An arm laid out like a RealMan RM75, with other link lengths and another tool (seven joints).
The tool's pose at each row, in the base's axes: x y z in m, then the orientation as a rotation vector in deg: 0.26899 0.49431 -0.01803 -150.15 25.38 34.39; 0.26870 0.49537 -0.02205 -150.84 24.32 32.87; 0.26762 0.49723 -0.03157 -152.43 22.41 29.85; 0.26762 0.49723 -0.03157 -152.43 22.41 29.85; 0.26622 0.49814 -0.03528 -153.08 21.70 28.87; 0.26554 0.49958 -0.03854 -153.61 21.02 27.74
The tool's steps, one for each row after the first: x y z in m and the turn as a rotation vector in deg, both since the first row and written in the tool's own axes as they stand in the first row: 0.00142 0.00049 0.00389 -0.23 1.00 -0.99; 0.00460 0.00235 0.01293 -0.95 3.08 -2.78; 0.00460 0.00235 0.01293 -0.95 3.08 -2.78; 0.00495 0.00330 0.01687 -1.33 3.78 -3.40; 0.00561 0.00337 0.02043 -1.57 4.55 -4.04
